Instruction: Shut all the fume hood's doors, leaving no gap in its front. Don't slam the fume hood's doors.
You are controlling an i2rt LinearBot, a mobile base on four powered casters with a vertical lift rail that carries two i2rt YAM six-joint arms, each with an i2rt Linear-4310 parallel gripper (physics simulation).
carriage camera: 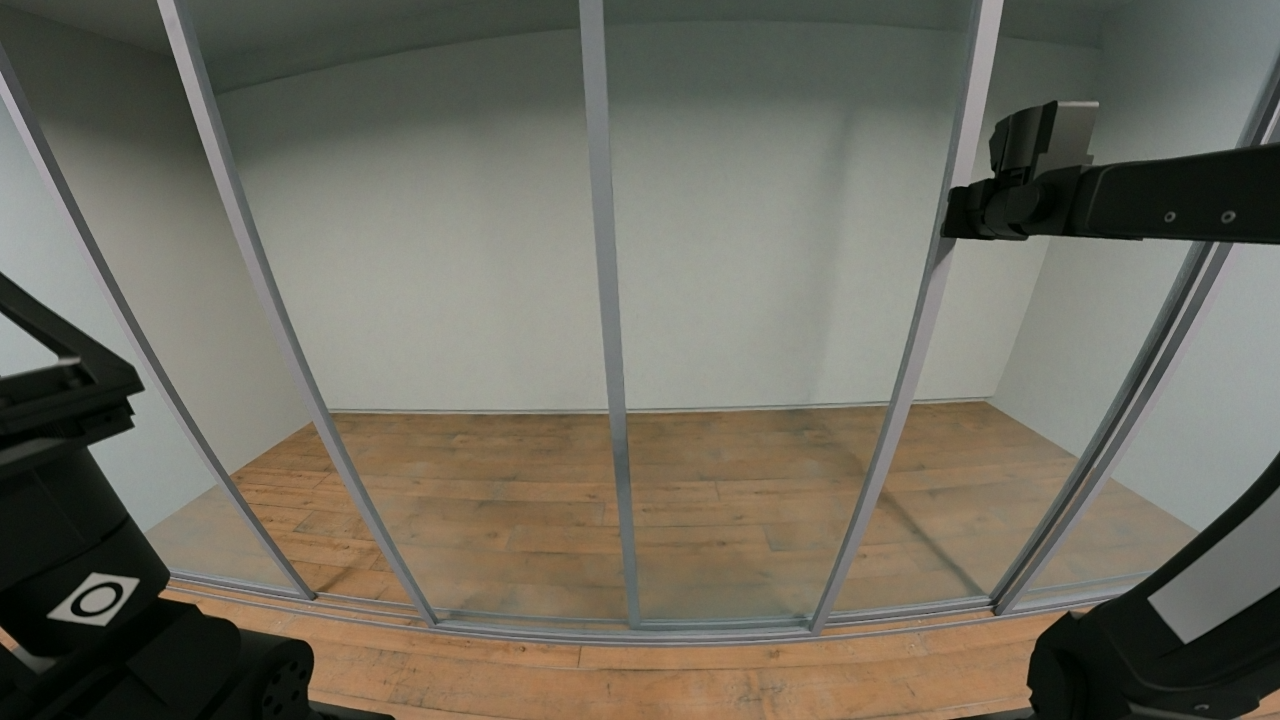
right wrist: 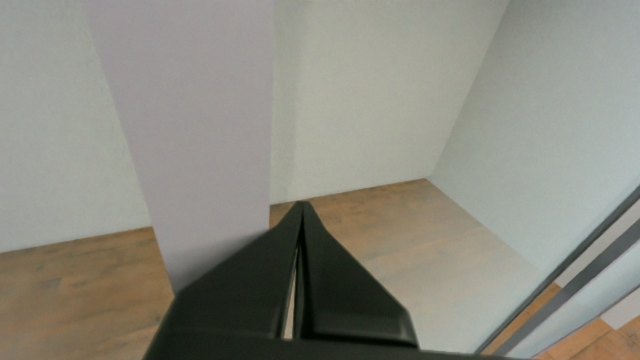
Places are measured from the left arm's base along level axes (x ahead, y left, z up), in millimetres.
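Pixels of known places: right gripper, fingertip midpoint: [carriage camera: 961, 217] [right wrist: 302, 212].
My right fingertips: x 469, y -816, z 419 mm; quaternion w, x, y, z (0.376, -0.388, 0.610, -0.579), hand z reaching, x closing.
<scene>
Behind a point stands the place of what it marks.
The fume hood's doors are clear panes in grey upright frames. One door's edge post [carriage camera: 930, 259] {x 450, y -761, z 354 mm} [right wrist: 200, 125] {x 444, y -778, z 476 mm} stands right of the middle. My right gripper [carriage camera: 950, 213] {x 469, y -816, z 419 mm} [right wrist: 302, 212] {x 469, y -816, z 419 mm} is shut and empty, its tips against or very close to that post's right side. Other door posts stand at the middle [carriage camera: 604, 223] {x 450, y -258, z 409 mm} and left [carriage camera: 246, 232] {x 444, y 359, z 450 mm}, with another post [carriage camera: 125, 304] {x 496, y 878, z 344 mm} farther left. Between those two left posts the floor looks sharp, without glass haze. My left gripper [carriage camera: 71, 385] shows partly at the left edge, away from the doors, and looks open; its fingertips are cut off.
A double post [carriage camera: 1136, 385] {x 481, y -1400, z 93 mm} [right wrist: 575, 285] {x 452, y -1386, z 113 mm} stands at the right, with the hood's side wall behind it. The bottom track [carriage camera: 716, 635] {x 449, y -488, z -665 mm} runs along the front. Wooden floor lies inside and in front. The arms' black lower parts fill both bottom corners of the carriage view.
</scene>
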